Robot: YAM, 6 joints.
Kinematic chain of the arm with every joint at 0, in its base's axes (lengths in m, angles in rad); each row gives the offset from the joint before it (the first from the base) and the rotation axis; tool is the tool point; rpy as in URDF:
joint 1: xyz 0 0 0.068 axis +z
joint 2: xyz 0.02 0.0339 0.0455 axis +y
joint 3: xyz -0.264 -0.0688 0 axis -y
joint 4: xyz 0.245 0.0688 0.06 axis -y
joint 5: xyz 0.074 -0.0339 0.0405 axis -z
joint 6: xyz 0.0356 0 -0.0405 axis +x
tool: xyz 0 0 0 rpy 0 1.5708 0
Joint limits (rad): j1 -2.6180..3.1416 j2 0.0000..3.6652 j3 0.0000..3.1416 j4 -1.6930..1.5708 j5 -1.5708..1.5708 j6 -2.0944..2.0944
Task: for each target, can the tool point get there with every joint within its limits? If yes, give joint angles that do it. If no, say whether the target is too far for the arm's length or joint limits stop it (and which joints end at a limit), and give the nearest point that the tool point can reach.
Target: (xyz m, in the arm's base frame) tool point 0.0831 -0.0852 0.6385
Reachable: yes | joints 2.4376 0.7586 2.1066 -0.3399 -0.3198 -1.4885
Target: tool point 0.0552 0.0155 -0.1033
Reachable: yes | joints 0.6041 2.9081 0.4559 0.1235 0.5501 0.6460
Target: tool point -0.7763 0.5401 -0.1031
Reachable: no: too far | nearest point -0.5166 0.3594 -0.0291 | short by 0.325 m
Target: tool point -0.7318 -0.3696 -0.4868
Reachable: no: too far | nearest point -0.4593 -0.2606 -0.2481 | short by 0.378 m
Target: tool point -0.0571 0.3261 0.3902
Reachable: yes | joints 1.6901 1.3967 1.2301 0.1487 -0.5253 -1.2167
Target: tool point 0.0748 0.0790 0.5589
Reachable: yes | joints -2.0745 0.4614 1.5437 -0.0440 -0.8774 -1.5926
